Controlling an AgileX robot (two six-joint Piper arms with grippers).
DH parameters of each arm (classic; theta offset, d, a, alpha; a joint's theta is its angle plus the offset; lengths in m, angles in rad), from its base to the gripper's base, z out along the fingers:
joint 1: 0 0.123 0 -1.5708
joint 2: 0.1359 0 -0.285 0
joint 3: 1.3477 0 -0.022 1.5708
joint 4: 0 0.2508 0 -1.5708
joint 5: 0 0 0.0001 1.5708
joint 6: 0 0.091 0 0
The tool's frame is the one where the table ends.
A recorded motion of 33 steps. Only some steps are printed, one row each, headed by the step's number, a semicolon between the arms.
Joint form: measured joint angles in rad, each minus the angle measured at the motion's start. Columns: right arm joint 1, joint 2, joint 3, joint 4, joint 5, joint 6; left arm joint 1, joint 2, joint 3, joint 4, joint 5, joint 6.
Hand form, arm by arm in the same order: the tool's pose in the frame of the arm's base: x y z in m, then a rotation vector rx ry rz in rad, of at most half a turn. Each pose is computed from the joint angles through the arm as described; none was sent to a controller.
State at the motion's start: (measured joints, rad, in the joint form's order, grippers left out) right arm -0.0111 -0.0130 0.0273 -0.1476 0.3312 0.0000; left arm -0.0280 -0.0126 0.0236 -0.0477 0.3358 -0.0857
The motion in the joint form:
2: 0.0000 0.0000 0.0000 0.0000 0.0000 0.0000; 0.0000 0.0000 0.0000 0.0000 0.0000 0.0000
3: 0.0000 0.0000 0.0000 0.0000 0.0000 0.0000; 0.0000 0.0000 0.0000 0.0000 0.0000 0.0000
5: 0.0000 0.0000 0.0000 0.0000 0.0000 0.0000; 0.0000 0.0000 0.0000 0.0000 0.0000 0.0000
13: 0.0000 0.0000 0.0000 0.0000 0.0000 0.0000; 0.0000 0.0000 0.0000 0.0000 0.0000 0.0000
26: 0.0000 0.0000 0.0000 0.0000 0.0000 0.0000; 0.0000 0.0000 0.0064 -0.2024 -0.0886 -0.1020
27: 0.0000 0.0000 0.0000 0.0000 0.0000 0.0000; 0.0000 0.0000 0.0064 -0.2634 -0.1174 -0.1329
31: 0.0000 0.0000 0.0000 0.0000 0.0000 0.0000; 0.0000 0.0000 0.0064 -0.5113 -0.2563 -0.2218
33: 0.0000 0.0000 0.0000 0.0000 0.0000 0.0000; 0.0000 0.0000 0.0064 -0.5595 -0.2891 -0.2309
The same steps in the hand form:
2: 0.0536 -0.0050 0.1751 -0.0837 1.8261 -0.1500; 0.0534 -0.0029 0.1757 -0.0830 1.8300 -0.1261
3: 0.0536 -0.0050 0.1751 -0.0837 1.8261 -0.1500; 0.0534 -0.0029 0.1757 -0.0830 1.8300 -0.1261
5: 0.0536 -0.0050 0.1751 -0.0837 1.8261 -0.1500; 0.0534 -0.0029 0.1757 -0.0830 1.8300 -0.1261
13: 0.0536 -0.0050 0.1751 -0.0837 1.8261 -0.1500; 0.0534 -0.0029 0.1757 -0.0830 1.8300 -0.1261
26: 0.0536 -0.0050 0.1751 -0.0837 1.8261 -0.1500; 0.0551 -0.0071 0.1820 -0.3070 1.7293 -0.3882
27: 0.0536 -0.0050 0.1751 -0.0837 1.8261 -0.1500; 0.0555 -0.0076 0.1849 -0.3752 1.6898 -0.4648
31: 0.0536 -0.0050 0.1751 -0.0837 1.8261 -0.1500; 0.0566 -0.0055 0.1976 -0.6255 1.4902 -0.7301
33: 0.0536 -0.0050 0.1751 -0.0837 1.8261 -0.1500; 0.0567 -0.0041 0.2003 -0.6689 1.4436 -0.7706

